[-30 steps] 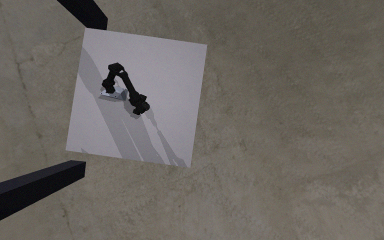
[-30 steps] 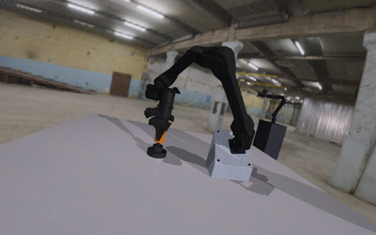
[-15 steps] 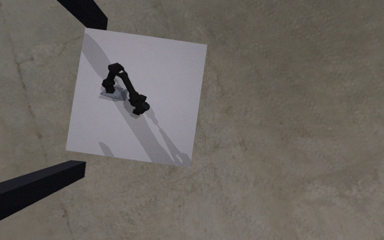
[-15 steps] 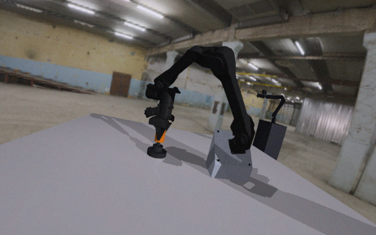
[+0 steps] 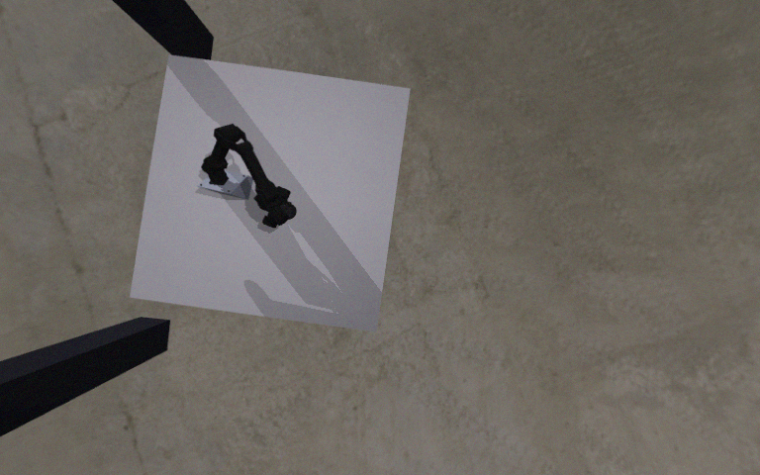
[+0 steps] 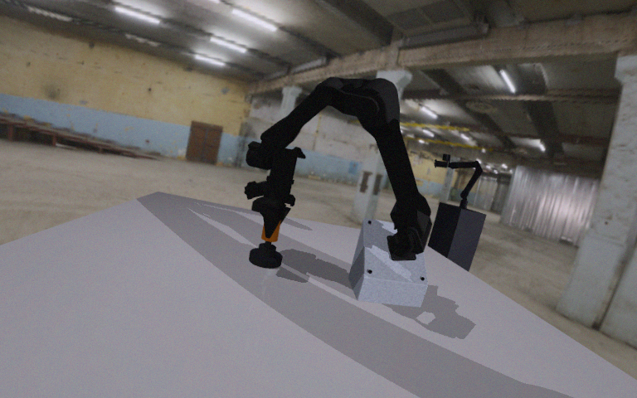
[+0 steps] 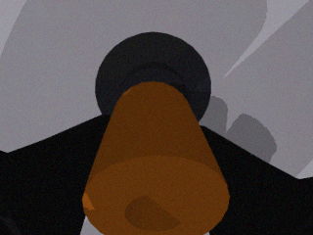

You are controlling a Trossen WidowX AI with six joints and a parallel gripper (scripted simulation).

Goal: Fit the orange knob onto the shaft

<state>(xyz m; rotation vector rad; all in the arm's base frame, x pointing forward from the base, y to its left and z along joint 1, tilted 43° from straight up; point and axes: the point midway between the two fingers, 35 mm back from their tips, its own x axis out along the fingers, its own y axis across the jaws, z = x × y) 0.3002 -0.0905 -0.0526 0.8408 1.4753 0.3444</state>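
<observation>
My gripper tip is 20 mm below the orange knob. Round my gripper tip: dark round pedestal (40 mm below).
</observation>
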